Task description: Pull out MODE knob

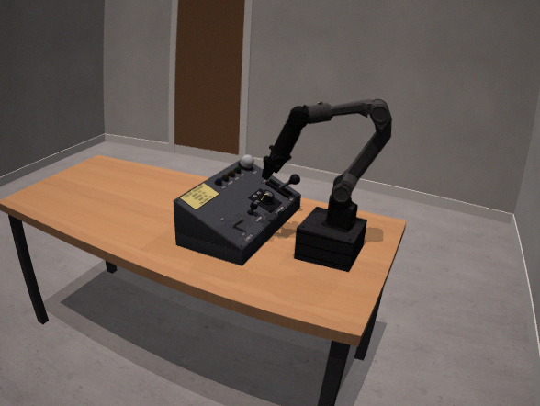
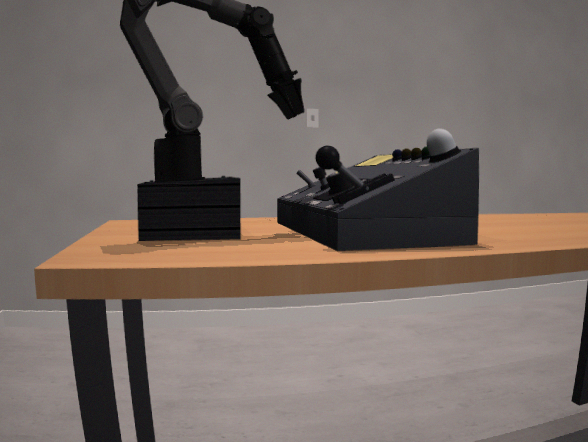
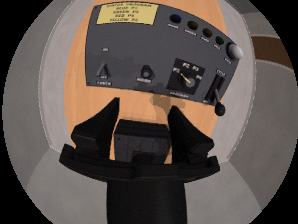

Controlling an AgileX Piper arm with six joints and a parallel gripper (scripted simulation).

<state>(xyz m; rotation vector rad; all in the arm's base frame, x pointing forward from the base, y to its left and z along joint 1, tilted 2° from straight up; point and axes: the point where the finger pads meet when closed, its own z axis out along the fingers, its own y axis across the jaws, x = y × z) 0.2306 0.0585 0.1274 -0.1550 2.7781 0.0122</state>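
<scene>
Right now the mode knob is 6 cm ahead of my hand, 1 cm to the left of it and 13 cm below it. Also, from my hand: ball-topped lever (6 cm ahead, 24 cm to the right, 13 cm below); dial (8 cm ahead, 10 cm to the right, 14 cm below); dark console (10 cm ahead, 5 cm to the right, 16 cm below).
</scene>
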